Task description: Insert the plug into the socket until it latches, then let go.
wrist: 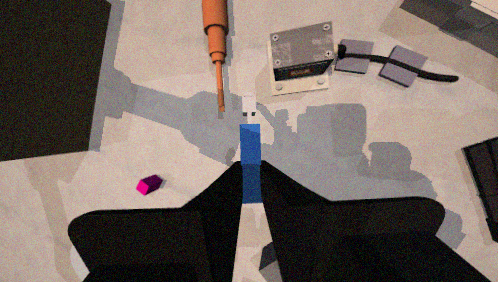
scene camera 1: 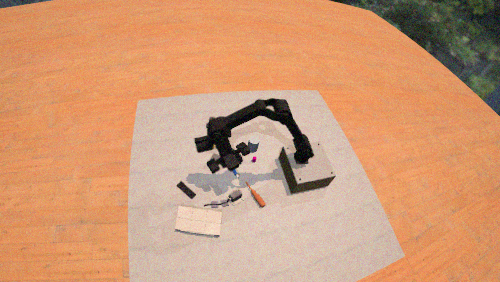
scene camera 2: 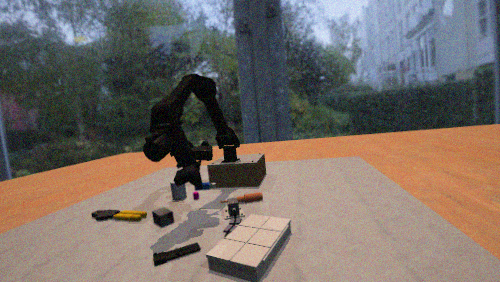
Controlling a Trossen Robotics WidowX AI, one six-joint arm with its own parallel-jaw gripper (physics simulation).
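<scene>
My gripper is shut on the blue plug and holds it above the mat. In the wrist view the plug's pale metal tip points up the picture, away from the fingers, and blends with the bright mat. The socket is a grey screwed housing on a pale base plate, its dark opening facing down the wrist view. The plug is apart from it, below and left of the opening there.
An orange screwdriver lies beside the socket. A black cable runs from the socket's side. Also present are a magenta block, grey cylinder, dark cube, yellow-handled pliers, black bar and tiled box.
</scene>
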